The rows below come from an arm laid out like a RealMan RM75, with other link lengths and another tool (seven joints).
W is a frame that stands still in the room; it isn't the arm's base.
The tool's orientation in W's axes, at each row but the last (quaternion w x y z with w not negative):
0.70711, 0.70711, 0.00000, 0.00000
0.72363, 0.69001, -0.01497, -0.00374
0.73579, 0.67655, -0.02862, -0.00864
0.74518, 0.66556, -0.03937, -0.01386
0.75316, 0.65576, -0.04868, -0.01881
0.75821, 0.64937, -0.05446, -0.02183
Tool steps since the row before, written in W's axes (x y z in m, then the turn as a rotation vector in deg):
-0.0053, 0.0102, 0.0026, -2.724, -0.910, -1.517
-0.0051, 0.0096, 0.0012, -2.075, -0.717, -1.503
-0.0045, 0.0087, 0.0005, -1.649, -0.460, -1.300
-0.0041, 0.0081, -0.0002, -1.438, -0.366, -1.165
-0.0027, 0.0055, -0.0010, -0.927, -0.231, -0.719
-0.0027, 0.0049, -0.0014, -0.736, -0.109, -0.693
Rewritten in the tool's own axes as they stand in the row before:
-0.0053, 0.0026, -0.0102, -2.724, -1.517, 0.910
-0.0053, 0.0017, -0.0094, -2.080, -1.504, 0.700
-0.0049, 0.0013, -0.0084, -1.662, -1.291, 0.439
-0.0047, 0.0009, -0.0077, -1.453, -1.153, 0.344
-0.0032, -0.0001, -0.0053, -0.936, -0.711, 0.221
-0.0033, -0.0005, -0.0047, -0.757, -0.673, 0.084

